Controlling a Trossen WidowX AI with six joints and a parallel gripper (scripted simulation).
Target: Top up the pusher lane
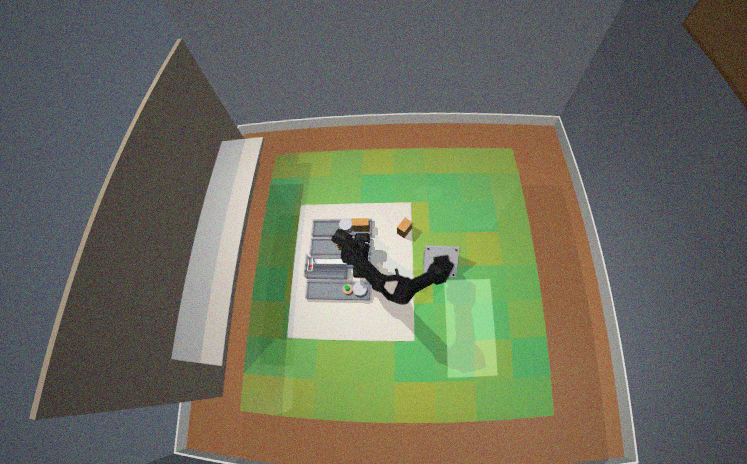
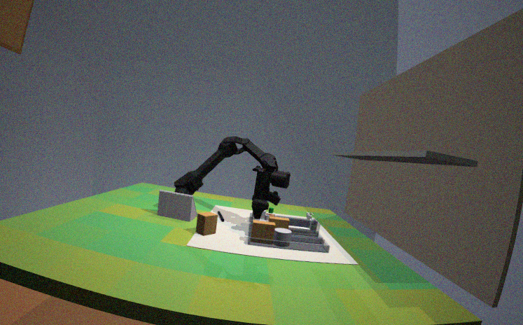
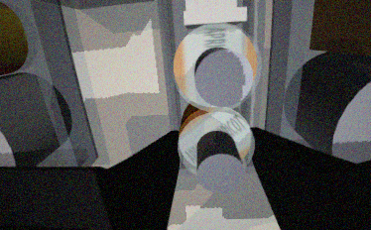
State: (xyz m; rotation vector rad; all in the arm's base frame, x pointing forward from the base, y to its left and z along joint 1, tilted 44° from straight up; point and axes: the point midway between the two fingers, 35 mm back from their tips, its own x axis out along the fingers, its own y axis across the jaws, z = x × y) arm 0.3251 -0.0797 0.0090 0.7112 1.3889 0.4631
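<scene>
Now: gripper tip 6 cm short of the white mat, 1 cm to the right of it and 3 cm above it. From my gripper tip the other things lie so: black rod: 15 cm behind, 11 cm to the left, 2 cm below; shelf: 51 cm ahead, 3 cm to the right, 34 cm above; brown box: 19 cm behind, 13 cm to the right, 1 cm above.
</scene>
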